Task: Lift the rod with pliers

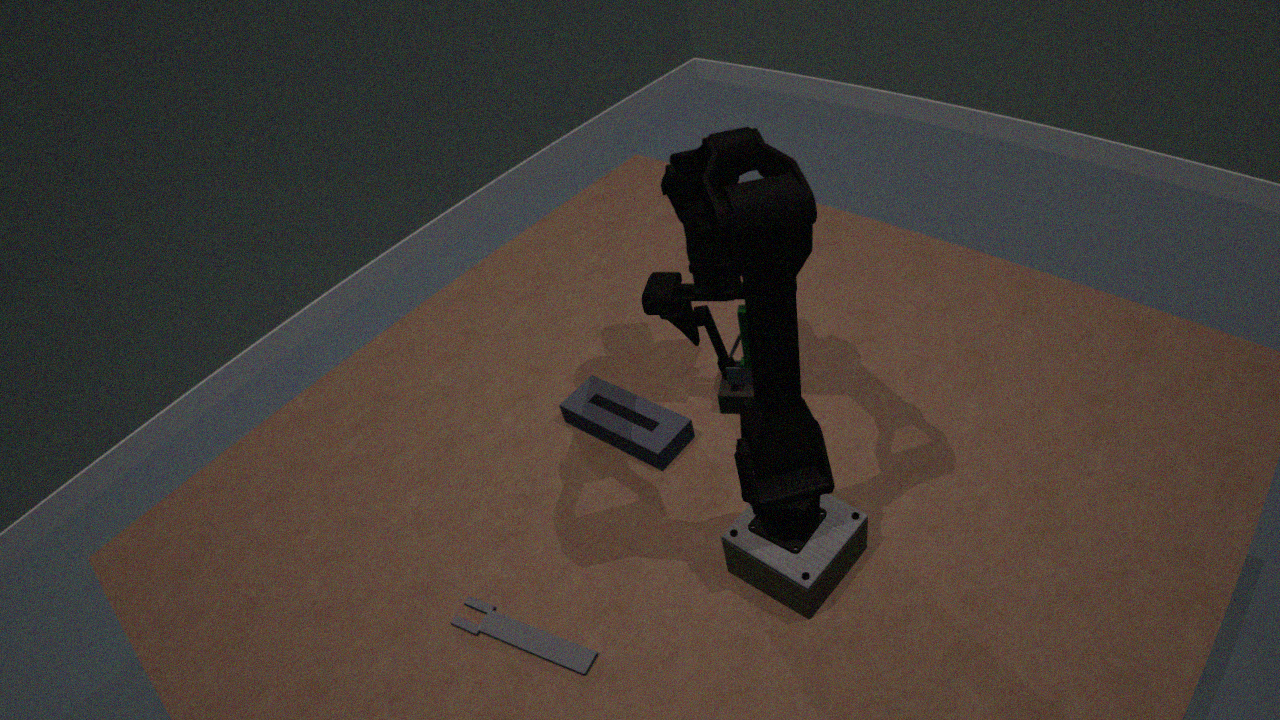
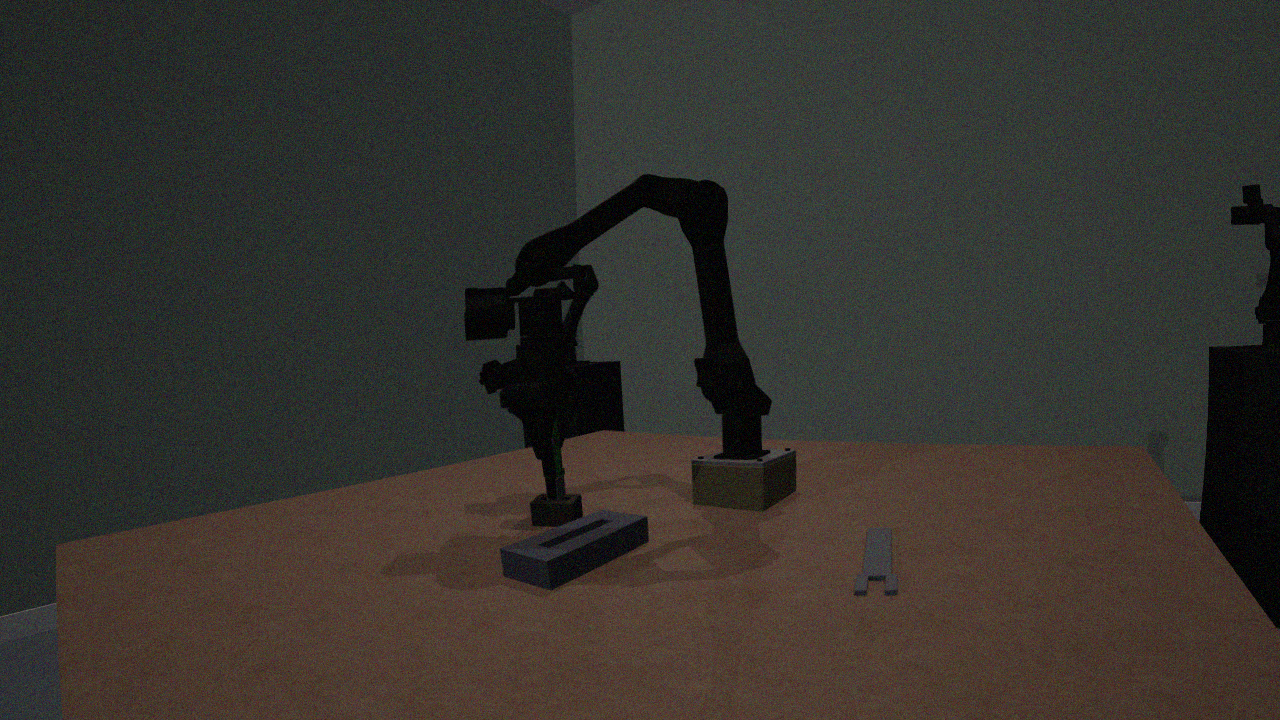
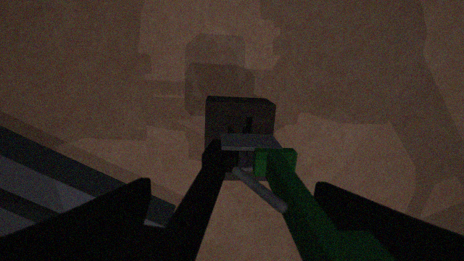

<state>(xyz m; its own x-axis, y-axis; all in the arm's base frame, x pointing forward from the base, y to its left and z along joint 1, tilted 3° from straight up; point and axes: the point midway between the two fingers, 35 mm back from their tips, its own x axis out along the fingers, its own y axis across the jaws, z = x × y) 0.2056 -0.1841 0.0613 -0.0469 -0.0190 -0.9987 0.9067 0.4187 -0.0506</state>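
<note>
The grey channel block is 12 cm to the left of my gripper tip, 10 cm ahead of it and 8 cm below it. The rest, counted from my gripper tip: flat grey forked plate (44 cm to the left, 10 cm below, 2 cm ahead); dark holster (9 cm below, 1 cm behind); dark rod (12 cm to the left, 10 cm ahead, 9 cm below).
</note>
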